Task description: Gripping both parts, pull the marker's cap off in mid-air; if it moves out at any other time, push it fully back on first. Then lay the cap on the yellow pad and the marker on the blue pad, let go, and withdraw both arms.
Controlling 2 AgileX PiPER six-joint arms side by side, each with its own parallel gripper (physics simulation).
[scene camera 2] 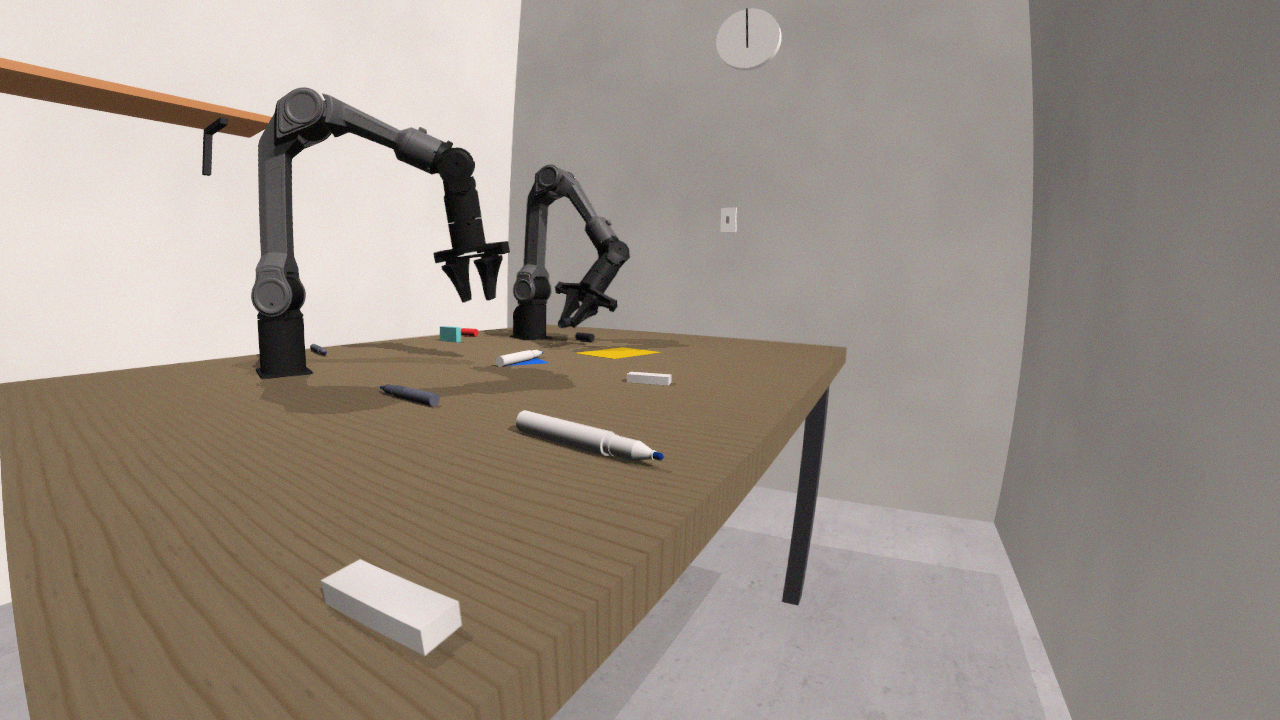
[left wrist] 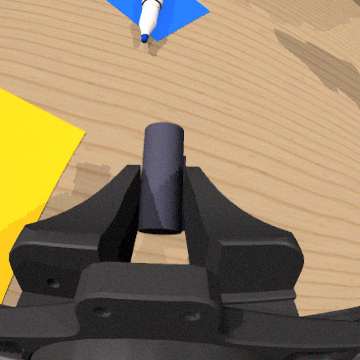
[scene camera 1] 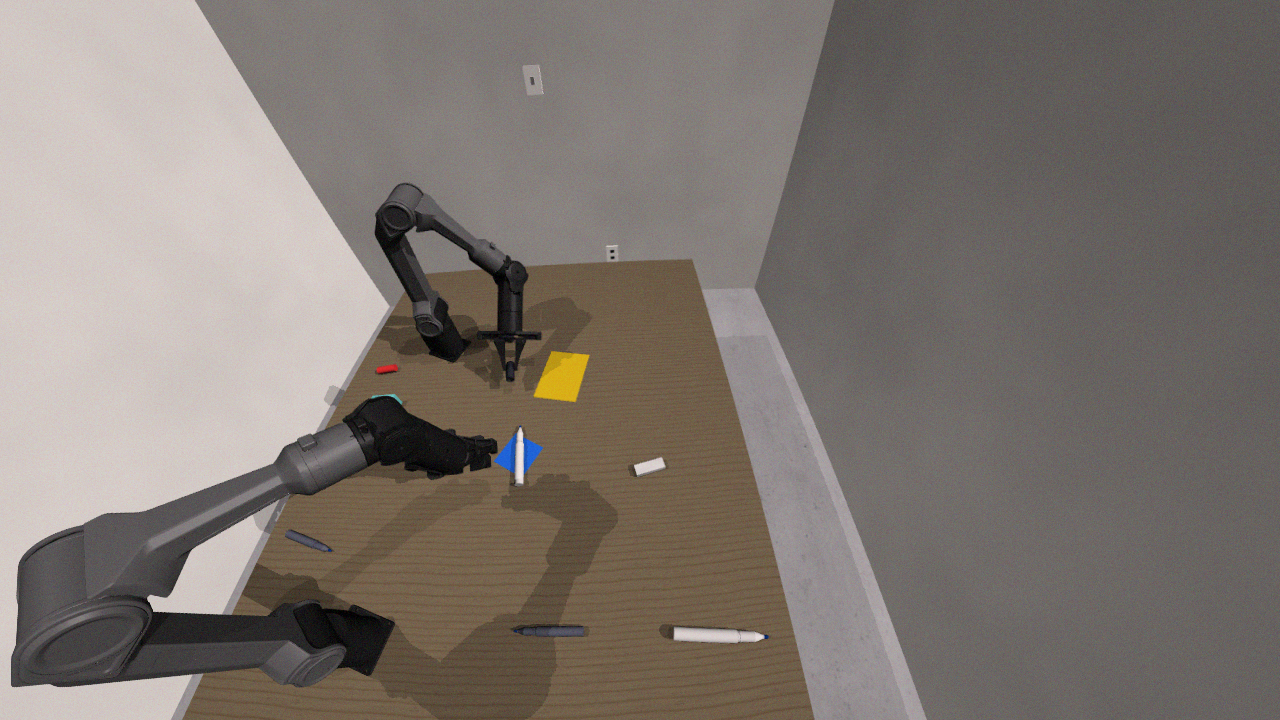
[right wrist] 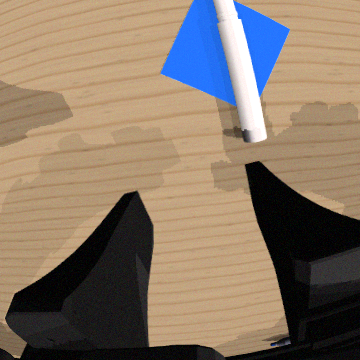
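The dark cap (scene camera 1: 510, 371) (scene camera 2: 564, 323) (left wrist: 164, 142) is off the marker, between the fingers of my left gripper (scene camera 1: 510, 361) (left wrist: 162, 184), which is shut on it above the table, to the left of the yellow pad (scene camera 1: 562, 376) (scene camera 2: 619, 352) (left wrist: 30, 150) in scene camera 1. The white marker (scene camera 1: 519, 462) (scene camera 2: 517, 358) (left wrist: 149, 19) (right wrist: 240, 75), blue tip bare, lies across the blue pad (scene camera 1: 534, 449) (left wrist: 185, 15) (right wrist: 270, 45), both ends past its edges. My right gripper (scene camera 1: 490, 453) (scene camera 2: 477, 299) (right wrist: 195, 196) is open and empty, raised beside the marker's blunt end.
Another white marker (scene camera 1: 716, 634) (scene camera 2: 572, 433) and a dark pen (scene camera 1: 554, 631) (scene camera 2: 411, 394) lie at the near end. A second dark pen (scene camera 1: 308, 540) lies at the left. White blocks (scene camera 1: 649, 466) (scene camera 2: 391, 604), a red piece (scene camera 1: 386, 368) and a teal block (scene camera 2: 450, 334) lie around.
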